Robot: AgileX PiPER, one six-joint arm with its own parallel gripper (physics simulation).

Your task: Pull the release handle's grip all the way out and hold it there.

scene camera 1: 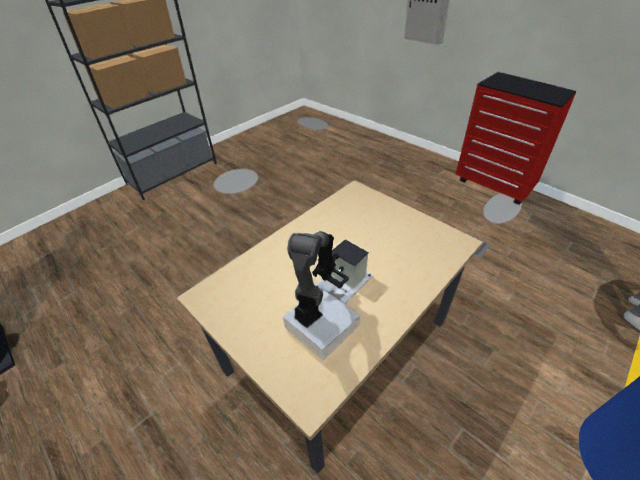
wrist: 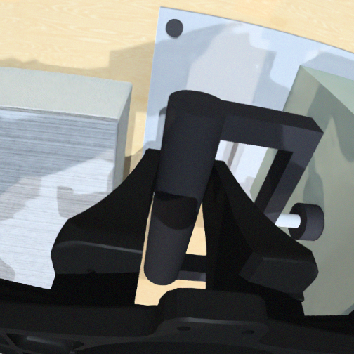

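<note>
The release handle's grip [wrist: 192, 135] is a thick dark round bar, seen slanting through the middle of the wrist view. A dark rectangular frame joins it to the grey-green housing [wrist: 330, 165] [scene camera 1: 354, 273]. My gripper [wrist: 182, 170] [scene camera 1: 334, 277] is shut on the grip, with one finger against each side of the bar. The bar's near end shows between the fingers. A gap shows through the frame, between the grip and the housing. In the scene view the arm and fingers partly hide the handle.
A dark knob [wrist: 311, 221] on a white pin stands out from the housing, beside my right finger. The pale mounting plate [wrist: 172, 60] lies under the handle. The arm's light metal base block [wrist: 55, 155] [scene camera 1: 321, 338] is close on the left in the wrist view. All stand on the wooden table [scene camera 1: 248, 304].
</note>
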